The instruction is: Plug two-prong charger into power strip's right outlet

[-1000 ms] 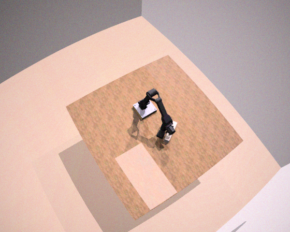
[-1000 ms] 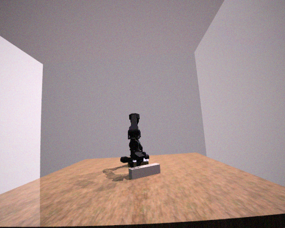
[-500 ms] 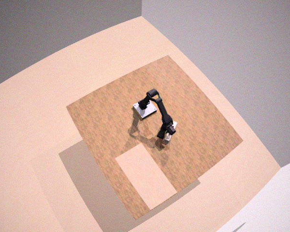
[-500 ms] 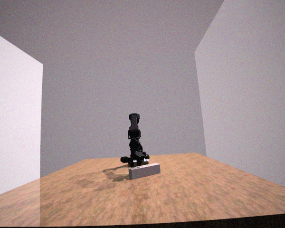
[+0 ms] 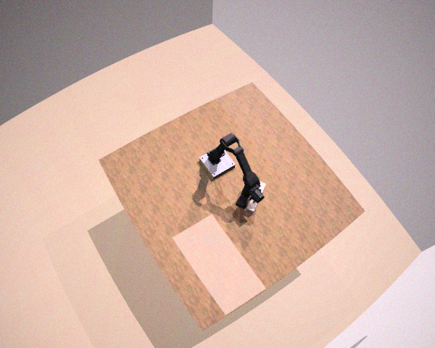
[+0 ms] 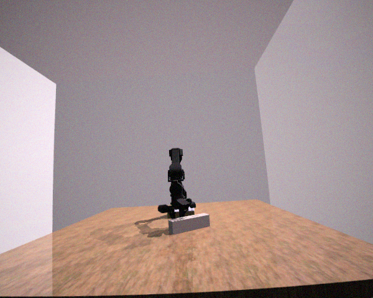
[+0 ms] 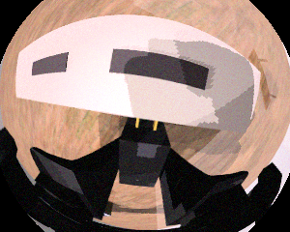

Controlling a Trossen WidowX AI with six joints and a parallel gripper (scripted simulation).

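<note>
My gripper tip is 1 cm short of the dark two-prong charger, 1 cm to the right of it and 1 cm below it.
</note>
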